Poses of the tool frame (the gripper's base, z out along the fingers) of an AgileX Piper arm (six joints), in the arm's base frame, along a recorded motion.
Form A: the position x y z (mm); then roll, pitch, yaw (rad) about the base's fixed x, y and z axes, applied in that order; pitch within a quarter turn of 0, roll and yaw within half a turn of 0.
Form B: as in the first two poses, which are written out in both.
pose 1, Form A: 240.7 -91.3 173.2 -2.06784 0.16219 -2.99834
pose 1, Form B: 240.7 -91.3 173.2 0.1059 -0.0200 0.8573 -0.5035
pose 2, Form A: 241.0 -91.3 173.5 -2.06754 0.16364 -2.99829
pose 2, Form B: 241.0 -91.3 173.5 0.1065 -0.0196 0.8572 -0.5035
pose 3, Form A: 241.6 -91.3 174.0 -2.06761 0.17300 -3.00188
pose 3, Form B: 241.6 -91.3 174.0 0.1096 -0.0157 0.8570 -0.5032
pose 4, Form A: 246.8 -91.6 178.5 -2.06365 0.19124 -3.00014
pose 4, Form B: 246.8 -91.6 178.5 0.1178 -0.0115 0.8556 -0.5038
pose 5, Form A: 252.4 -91.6 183.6 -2.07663 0.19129 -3.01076
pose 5, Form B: 252.4 -91.6 183.6 0.1151 -0.0077 0.8589 -0.4989
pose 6, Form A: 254.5 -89.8 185.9 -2.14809 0.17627 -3.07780
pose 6, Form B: 254.5 -89.8 185.9 0.0925 0.0140 0.8766 -0.4720
